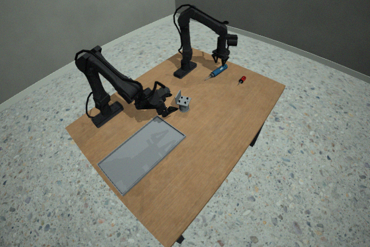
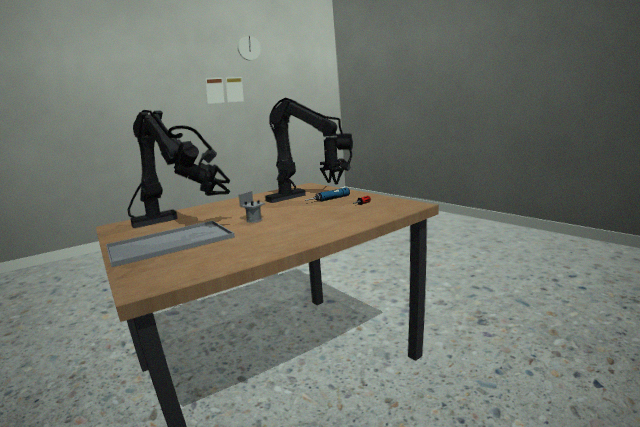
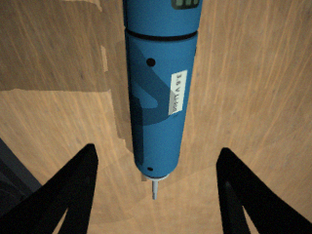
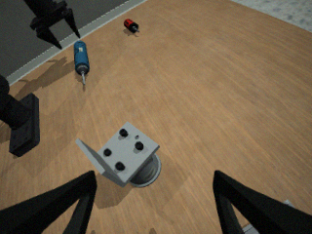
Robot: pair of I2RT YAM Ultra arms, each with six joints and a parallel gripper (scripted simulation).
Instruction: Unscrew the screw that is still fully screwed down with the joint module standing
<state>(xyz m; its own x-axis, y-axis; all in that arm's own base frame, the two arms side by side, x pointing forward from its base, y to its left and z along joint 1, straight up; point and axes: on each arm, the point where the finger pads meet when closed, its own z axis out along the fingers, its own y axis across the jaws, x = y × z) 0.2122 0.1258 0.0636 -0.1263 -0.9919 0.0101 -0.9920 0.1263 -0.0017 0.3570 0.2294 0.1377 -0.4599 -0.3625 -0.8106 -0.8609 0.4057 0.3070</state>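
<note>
Right now the grey L-shaped bracket is 10 cm to the left of my right hand, 9 cm below it and 5 cm behind it. Also, from my right hand: joint module: 13 cm below, 10 cm to the left, 5 cm behind; flat grey tray: 25 cm to the right, 15 cm below, 3 cm ahead; screw: 11 cm to the left, 9 cm below, 7 cm behind.
</note>
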